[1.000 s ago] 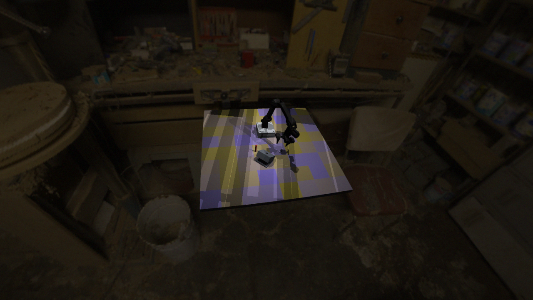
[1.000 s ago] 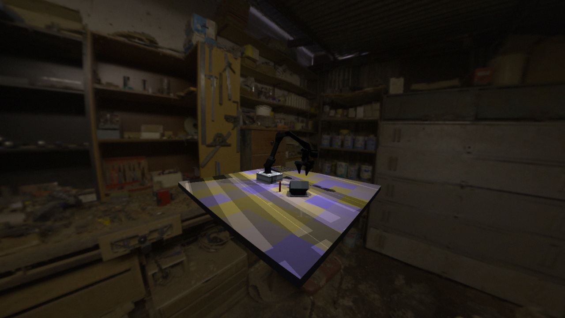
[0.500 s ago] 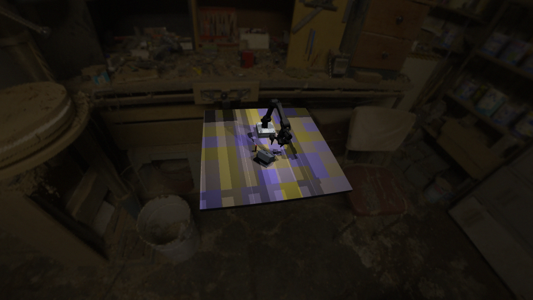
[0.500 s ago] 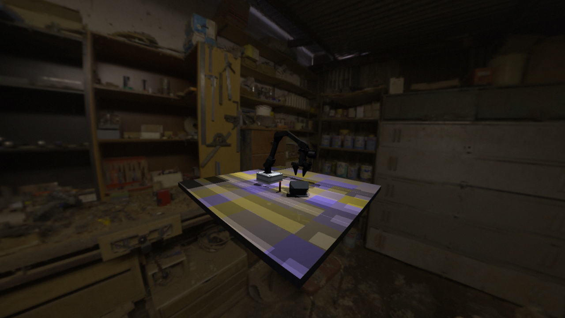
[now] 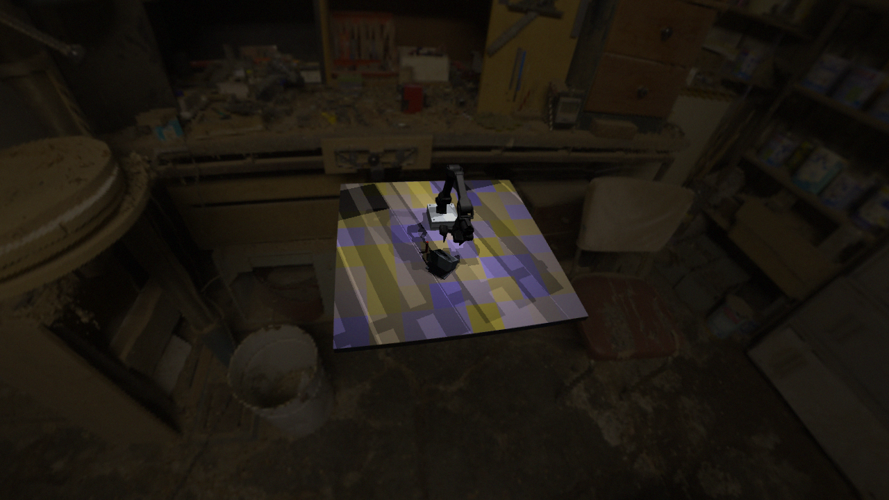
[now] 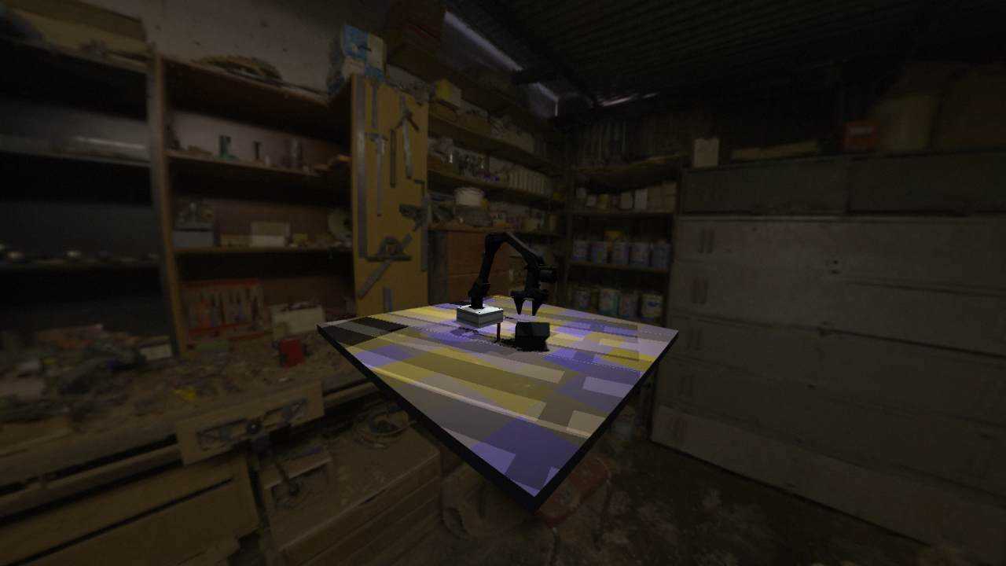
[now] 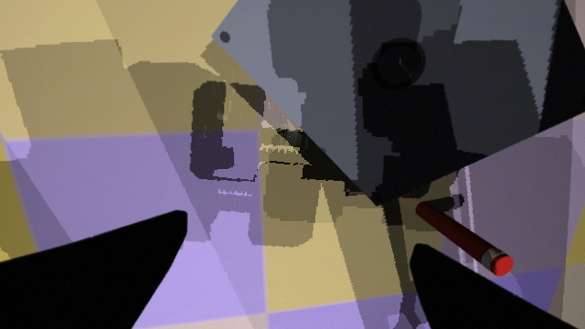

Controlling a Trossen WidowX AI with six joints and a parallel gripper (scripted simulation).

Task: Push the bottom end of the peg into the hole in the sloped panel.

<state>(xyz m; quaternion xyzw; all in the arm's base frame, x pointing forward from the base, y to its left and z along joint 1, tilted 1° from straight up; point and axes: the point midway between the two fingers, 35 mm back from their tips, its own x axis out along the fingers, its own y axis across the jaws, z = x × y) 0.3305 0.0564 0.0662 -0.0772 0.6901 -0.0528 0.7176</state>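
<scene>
Now: the dark red round peg 130 mm to the right of my gripper tip, 40 mm below it and 20 mm behind it. Also, from my gripper tip: sloped panel block (80 mm ahead, 50 mm below, 40 mm to the right).
</scene>
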